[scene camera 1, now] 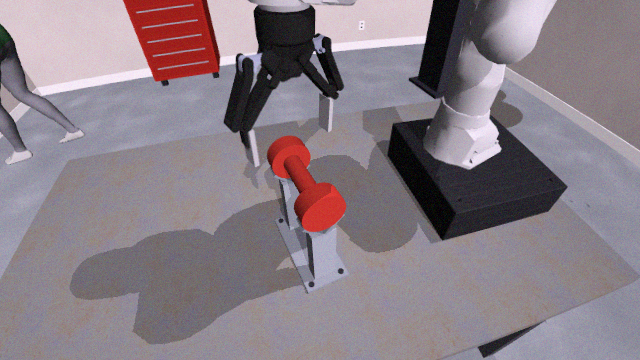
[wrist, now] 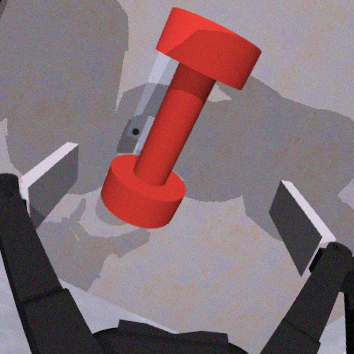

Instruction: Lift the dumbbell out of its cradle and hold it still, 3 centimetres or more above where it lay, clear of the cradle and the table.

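A red dumbbell (scene camera 1: 301, 174) (wrist: 173, 134) lies across the tops of a pale grey cradle (scene camera 1: 324, 250) (wrist: 152, 95), whose base plate stands on the table (scene camera 1: 200, 325) (wrist: 210, 260). In the wrist view the dumbbell hides much of the cradle. My gripper (scene camera 1: 291, 131) (wrist: 177, 179) is wide open and empty, pointing down. In the scene view it is behind and above the dumbbell's far head. In the wrist view the near head shows between the two pale fingertips, touching neither, and the handle runs diagonally up to the right, beyond them.
The arm's black base block (scene camera 1: 500, 195) stands on the table to the right in the scene view. Behind the table are a red drawer cabinet (scene camera 1: 175, 40), a black column (scene camera 1: 437, 50) and a person's legs (scene camera 1: 25, 90) at the left. Shadows fall across the table.
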